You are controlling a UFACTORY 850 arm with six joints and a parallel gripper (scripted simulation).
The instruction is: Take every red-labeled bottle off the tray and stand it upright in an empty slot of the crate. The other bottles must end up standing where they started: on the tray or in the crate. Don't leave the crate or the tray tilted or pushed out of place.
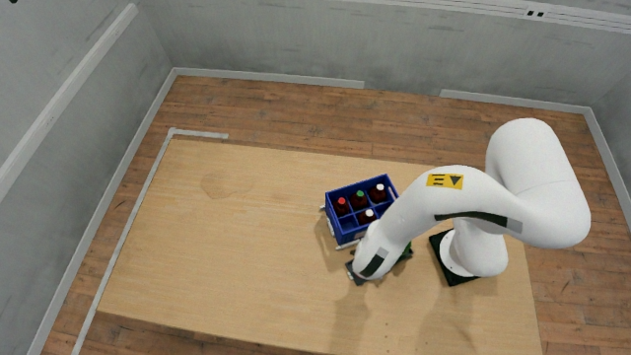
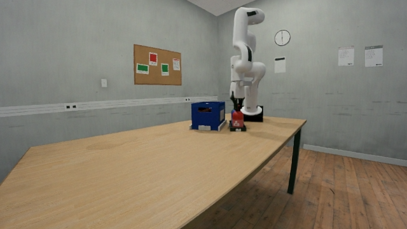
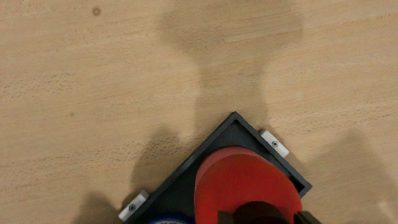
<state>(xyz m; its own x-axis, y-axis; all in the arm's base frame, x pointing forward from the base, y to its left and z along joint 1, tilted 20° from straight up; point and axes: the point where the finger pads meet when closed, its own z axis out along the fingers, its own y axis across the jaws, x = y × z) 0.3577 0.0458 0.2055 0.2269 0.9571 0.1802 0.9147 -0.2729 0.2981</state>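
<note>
Now: the red-labeled bottle 7 cm below my hand. Round my hand: blue-labeled bottle 8 cm behind, 7 cm below, 5 cm to the right; then green-labeled bottle 15 cm behind, 9 cm to the right, 7 cm below; then dark tray 14 cm below, 8 cm behind, 5 cm to the right.
</note>
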